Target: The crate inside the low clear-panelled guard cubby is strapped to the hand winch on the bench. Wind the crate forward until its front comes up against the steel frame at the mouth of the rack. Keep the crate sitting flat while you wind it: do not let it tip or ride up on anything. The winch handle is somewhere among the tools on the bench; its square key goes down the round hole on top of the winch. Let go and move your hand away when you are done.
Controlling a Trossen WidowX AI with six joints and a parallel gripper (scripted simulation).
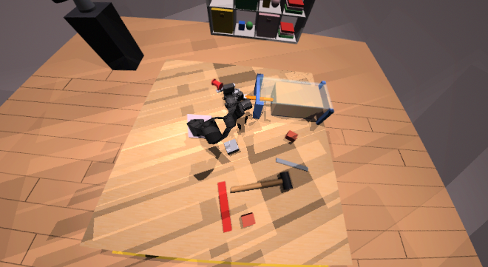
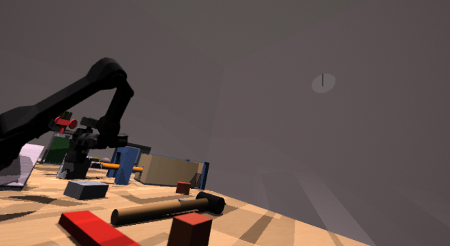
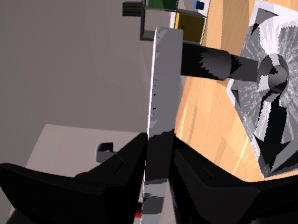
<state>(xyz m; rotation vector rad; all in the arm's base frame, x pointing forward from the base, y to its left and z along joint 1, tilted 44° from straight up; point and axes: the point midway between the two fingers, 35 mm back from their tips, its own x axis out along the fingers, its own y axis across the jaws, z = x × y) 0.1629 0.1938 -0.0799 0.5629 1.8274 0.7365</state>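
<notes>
My gripper tip is 40 mm past the red grip, 30 mm to the left of it and 40 mm below it. Round my gripper tip: blue steel frame 210 mm ahead, 50 mm below; winch 30 mm ahead, 130 mm below; winch handle 10 mm behind, 20 mm to the right, 10 mm above.
</notes>
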